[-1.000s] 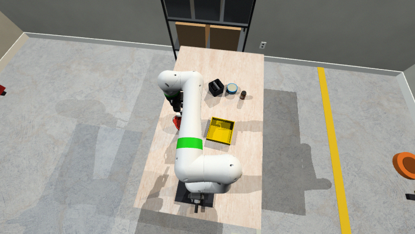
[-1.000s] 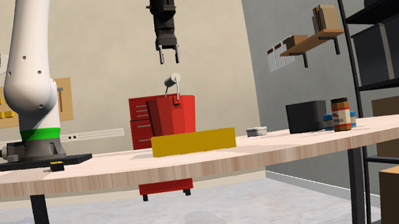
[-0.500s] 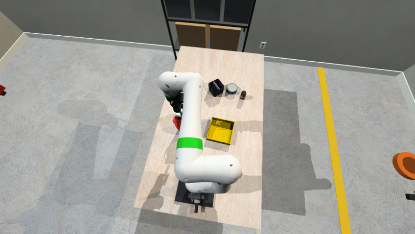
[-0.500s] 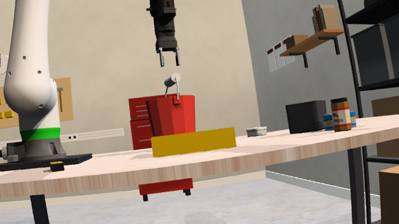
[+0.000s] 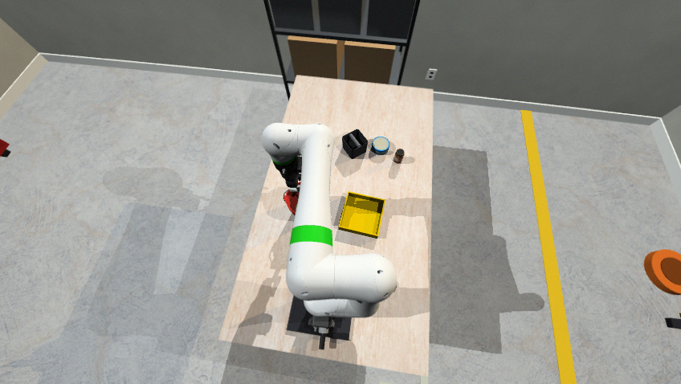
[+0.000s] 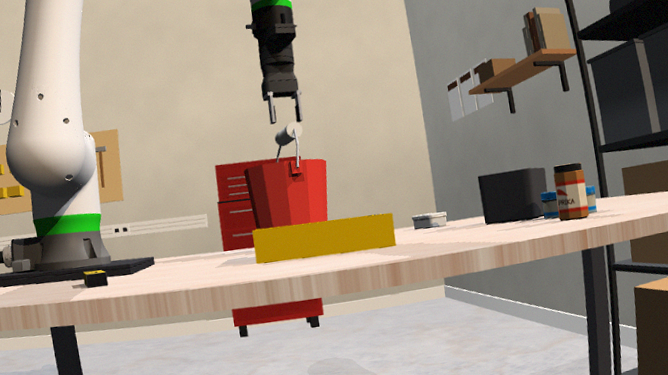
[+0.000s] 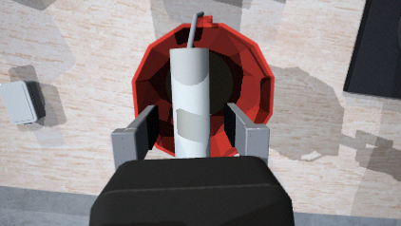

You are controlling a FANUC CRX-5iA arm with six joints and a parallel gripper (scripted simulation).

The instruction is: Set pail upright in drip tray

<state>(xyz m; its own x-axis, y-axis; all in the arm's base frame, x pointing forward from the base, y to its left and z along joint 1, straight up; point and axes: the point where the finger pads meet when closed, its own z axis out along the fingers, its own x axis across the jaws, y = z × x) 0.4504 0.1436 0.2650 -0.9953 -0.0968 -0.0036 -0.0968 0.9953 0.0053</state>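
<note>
The red pail lies 1 cm behind my hand and 14 cm below it. Round my hand: small grey block (31 cm ahead, 5 cm to the left, 26 cm below); spice jar (34 cm ahead, 47 cm to the right, 24 cm below); yellow drip tray (2 cm behind, 29 cm to the right, 27 cm below).
</note>
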